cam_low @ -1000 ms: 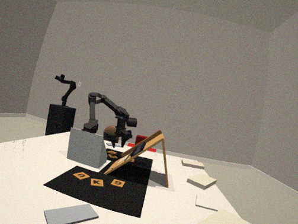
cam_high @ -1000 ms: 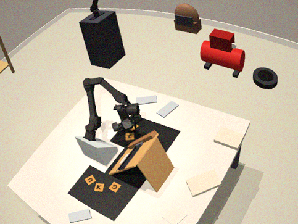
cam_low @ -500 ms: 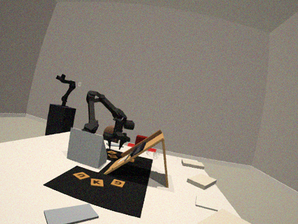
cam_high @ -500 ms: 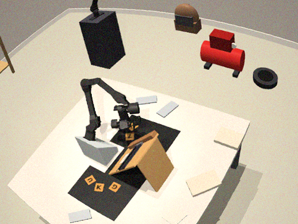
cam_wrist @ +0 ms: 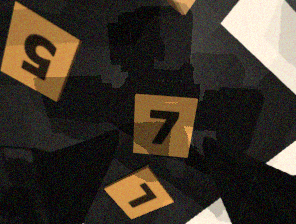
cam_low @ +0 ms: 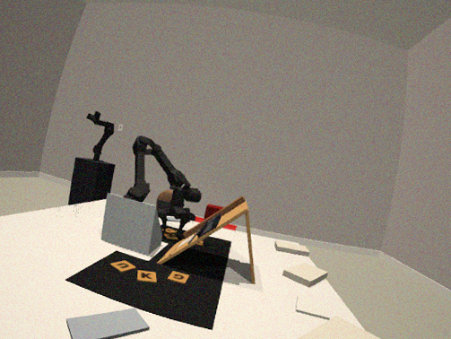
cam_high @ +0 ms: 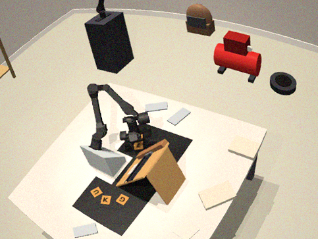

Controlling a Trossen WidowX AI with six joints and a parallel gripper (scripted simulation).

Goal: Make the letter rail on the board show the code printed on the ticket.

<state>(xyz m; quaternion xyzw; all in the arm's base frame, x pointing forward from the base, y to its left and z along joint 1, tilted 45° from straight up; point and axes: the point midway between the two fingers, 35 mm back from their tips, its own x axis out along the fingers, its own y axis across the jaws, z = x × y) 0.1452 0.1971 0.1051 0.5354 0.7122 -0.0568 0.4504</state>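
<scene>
Now: gripper tip 20 mm above the 7 tile. The rest, counted from my gripper tip: l tile 40 mm behind, 80 mm to the left, 20 mm below; then white ticket 120 mm ahead, 200 mm to the right, 50 mm above; then black mat 60 mm ahead, 210 mm to the right, 20 mm below.
</scene>
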